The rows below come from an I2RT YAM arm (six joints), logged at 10 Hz.
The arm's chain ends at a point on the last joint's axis. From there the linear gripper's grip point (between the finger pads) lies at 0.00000 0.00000 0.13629 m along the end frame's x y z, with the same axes.
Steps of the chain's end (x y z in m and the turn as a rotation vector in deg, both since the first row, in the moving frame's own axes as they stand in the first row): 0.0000, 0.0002, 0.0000, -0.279, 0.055, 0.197; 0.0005, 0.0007, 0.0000, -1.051, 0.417, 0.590; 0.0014, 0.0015, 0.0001, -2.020, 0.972, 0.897; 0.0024, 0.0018, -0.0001, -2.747, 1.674, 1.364; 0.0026, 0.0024, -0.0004, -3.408, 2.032, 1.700; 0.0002, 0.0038, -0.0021, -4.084, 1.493, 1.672; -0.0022, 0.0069, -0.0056, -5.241, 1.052, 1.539
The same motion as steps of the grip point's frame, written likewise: 0.0001, 0.0009, 0.0000, -0.279, 0.055, 0.197; 0.0015, 0.0032, 0.0000, -1.051, 0.417, 0.590; 0.0037, 0.0063, 0.0000, -2.020, 0.972, 0.897; 0.0063, 0.0084, -0.0003, -2.747, 1.674, 1.364; 0.0073, 0.0106, -0.0007, -3.408, 2.032, 1.700; 0.0036, 0.0136, -0.0025, -4.084, 1.493, 1.672; 0.0001, 0.0194, -0.0062, -5.241, 1.052, 1.539
